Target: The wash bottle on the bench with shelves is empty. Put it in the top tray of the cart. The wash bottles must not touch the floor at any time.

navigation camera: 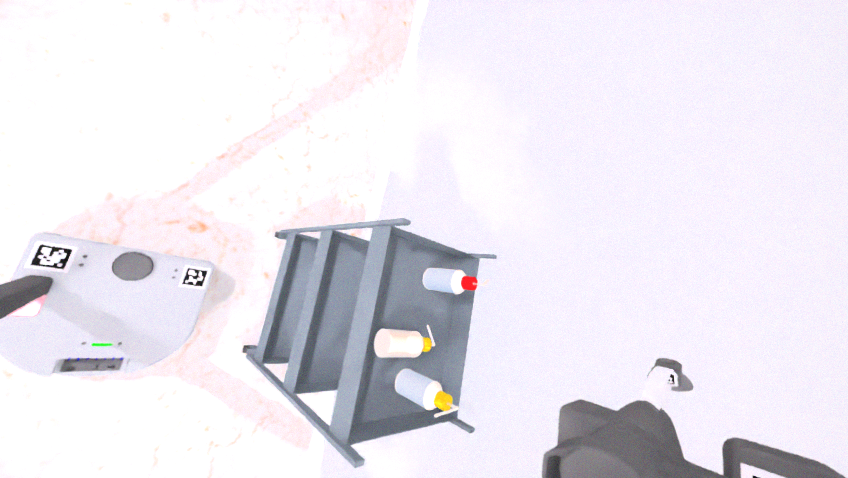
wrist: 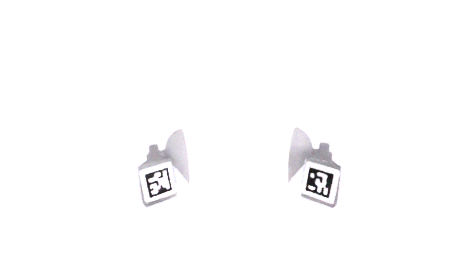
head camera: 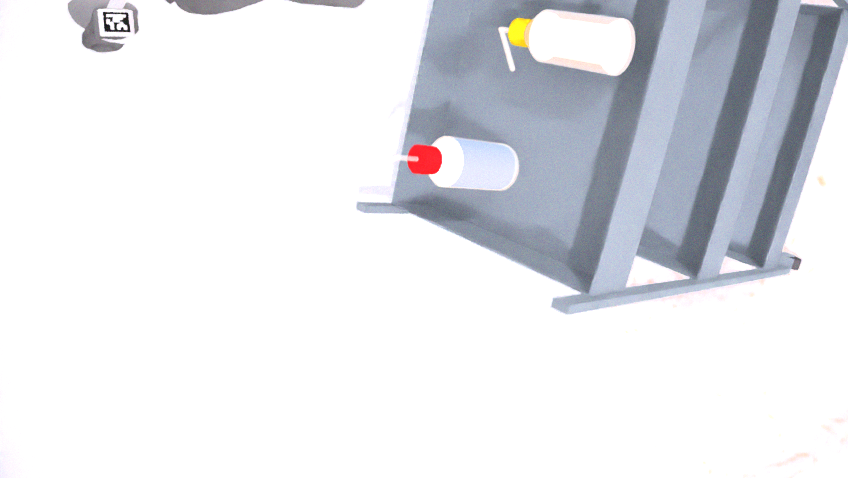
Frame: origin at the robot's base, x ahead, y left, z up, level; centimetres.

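Where they show: gripper, fingertip midpoint: (navigation camera: pixel 671 415); robot's base, link origin: (navigation camera: pixel 132 264).
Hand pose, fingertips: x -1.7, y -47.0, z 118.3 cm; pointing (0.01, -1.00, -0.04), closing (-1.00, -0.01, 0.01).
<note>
Things, the pixels of their top centre, and the offset from my fingertips. "spot": a spot on its surface instead.
- grey three-tier cart, surface spot: (head camera: pixel 642 148) spot: dx +5.9, dy +11.6, dz -47.2 cm
- red-capped bottle with a bluish body, top centre: (head camera: pixel 390 158) (navigation camera: pixel 486 284) dx +13.6, dy -10.5, dz -34.5 cm
- yellow-capped cream bottle, surface spot: (head camera: pixel 584 42) (navigation camera: pixel 398 344) spot: dx -3.1, dy +2.4, dz -46.0 cm
- yellow-capped bluish bottle, top centre: (navigation camera: pixel 455 411) dx -13.3, dy -5.9, dz -34.5 cm
A grey three-tier cart (head camera: pixel 642 148) (navigation camera: pixel 359 332) shows in the head and navigation views. In its top tray stand a red-capped bottle with a bluish body (head camera: pixel 483 163) (navigation camera: pixel 442 280), a yellow-capped cream bottle (head camera: pixel 584 42) (navigation camera: pixel 396 343) and a yellow-capped bluish bottle (navigation camera: pixel 417 384). A bench with shelves and a bottle on it do not show. My gripper (wrist: pixel 238 147) is open, its two fingers wide apart with nothing between them. One finger shows at the top left in the head view. In the navigation view the gripper is right of the cart, partly cut off.
My robot base (navigation camera: pixel 142 308) is left of the cart in the navigation view, close to the cart's lower tiers. Pinkish marbled floor surrounds the base, and a pale, overexposed surface lies beyond the cart. The wrist view's background is washed out white.
</note>
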